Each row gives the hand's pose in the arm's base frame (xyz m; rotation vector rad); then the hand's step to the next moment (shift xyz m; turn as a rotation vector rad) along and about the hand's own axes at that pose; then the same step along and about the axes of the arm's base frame.
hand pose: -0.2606 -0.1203 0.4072 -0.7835 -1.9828 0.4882
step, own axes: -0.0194 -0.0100 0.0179 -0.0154 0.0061 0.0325
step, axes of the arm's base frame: -0.0115 -0.0211 -0.0147 -0.0203 -0.0072 -0.0294
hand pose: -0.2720 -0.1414 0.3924 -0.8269 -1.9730 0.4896
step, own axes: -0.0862 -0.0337 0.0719 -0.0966 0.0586 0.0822
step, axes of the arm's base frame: -0.0431 -0.0862 -0.0667 -0.0154 -0.0295 -0.1357
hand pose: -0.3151 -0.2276 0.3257 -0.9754 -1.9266 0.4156
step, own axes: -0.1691 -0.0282 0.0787 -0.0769 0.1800 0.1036
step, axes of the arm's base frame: -0.0328 -0.1404 -0.1216 0.0175 0.0643 -0.2112
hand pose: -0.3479 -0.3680 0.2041 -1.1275 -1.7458 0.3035
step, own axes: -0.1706 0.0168 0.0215 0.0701 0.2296 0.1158
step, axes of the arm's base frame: 0.0034 -0.1208 -0.1235 0.0240 0.2113 -0.1606
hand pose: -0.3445 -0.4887 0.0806 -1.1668 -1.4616 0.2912
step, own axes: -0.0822 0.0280 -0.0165 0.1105 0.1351 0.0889
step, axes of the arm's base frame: 0.0125 -0.0575 -0.0660 0.0090 0.1868 -0.0583
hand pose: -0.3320 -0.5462 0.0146 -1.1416 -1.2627 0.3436
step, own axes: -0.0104 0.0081 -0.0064 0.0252 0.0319 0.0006
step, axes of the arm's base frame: 0.0050 -0.0072 -0.0117 0.0195 0.0336 -0.0118
